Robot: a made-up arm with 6 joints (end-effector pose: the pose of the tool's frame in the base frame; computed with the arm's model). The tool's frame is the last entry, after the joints. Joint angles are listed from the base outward.
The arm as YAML. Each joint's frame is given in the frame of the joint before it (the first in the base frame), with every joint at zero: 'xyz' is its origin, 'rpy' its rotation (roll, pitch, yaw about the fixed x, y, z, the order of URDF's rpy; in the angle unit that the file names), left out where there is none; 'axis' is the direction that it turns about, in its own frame. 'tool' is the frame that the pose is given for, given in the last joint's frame.
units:
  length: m
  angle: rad
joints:
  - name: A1
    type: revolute
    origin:
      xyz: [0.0, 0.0, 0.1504]
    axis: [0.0, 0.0, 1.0]
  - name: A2
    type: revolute
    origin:
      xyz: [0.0, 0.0, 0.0]
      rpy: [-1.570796, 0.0, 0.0]
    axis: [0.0, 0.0, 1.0]
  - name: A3
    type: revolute
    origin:
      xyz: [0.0, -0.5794, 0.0]
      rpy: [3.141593, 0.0, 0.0]
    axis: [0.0, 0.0, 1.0]
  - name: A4
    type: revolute
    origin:
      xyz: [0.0, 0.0, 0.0]
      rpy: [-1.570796, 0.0, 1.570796]
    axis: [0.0, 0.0, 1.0]
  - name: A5
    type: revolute
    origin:
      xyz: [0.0, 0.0, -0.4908]
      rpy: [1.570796, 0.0, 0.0]
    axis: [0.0, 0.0, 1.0]
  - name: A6
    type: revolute
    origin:
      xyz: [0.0, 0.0, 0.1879]
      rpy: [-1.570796, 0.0, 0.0]
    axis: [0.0, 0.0, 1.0]
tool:
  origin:
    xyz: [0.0, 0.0, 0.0]
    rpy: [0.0, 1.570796, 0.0]
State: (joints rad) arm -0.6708 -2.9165 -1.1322 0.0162 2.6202 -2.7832
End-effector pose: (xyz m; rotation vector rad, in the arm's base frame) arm -0.3019 -0.0003 0.0646 -1.6943 0.1672 2.2251
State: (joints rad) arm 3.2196 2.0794 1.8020 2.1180 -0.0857 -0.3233
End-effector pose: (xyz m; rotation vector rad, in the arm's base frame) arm -1.0113 -0.1771 -0.1118 0.2086 2.3235 -1.8175
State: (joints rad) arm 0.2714 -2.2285 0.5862 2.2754 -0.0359 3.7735
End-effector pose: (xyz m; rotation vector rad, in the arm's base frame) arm -0.9665 -0.1426 -0.1818 0.4749 -2.8114 0.3842
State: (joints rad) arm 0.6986 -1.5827 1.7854 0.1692 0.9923 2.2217
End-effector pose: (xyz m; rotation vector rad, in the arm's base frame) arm -0.6853 -0.8175 0.0024 -1.7794 0.3285 2.5633
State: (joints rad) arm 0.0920 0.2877 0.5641 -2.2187 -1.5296 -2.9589
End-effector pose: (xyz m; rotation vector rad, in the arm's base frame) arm 0.6642 0.1752 0.6958 -0.9055 -1.7869 0.5287
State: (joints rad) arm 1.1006 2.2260 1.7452 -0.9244 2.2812 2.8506
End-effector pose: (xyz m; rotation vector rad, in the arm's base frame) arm 0.4748 0.6844 -0.5626 -1.5054 0.0029 -1.3332
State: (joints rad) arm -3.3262 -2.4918 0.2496 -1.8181 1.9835 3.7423
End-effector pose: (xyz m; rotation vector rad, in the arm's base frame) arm 0.7107 -0.1795 0.0481 0.3959 0.4361 1.8284
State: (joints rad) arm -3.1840 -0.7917 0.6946 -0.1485 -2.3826 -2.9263
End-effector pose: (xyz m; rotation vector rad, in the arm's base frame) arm 0.3507 0.1711 1.0442 -0.2412 2.2335 0.2847
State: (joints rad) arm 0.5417 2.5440 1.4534 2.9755 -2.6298 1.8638
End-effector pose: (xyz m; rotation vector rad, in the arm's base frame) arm 0.4017 0.4580 -0.7495 1.3567 -1.1571 1.2097
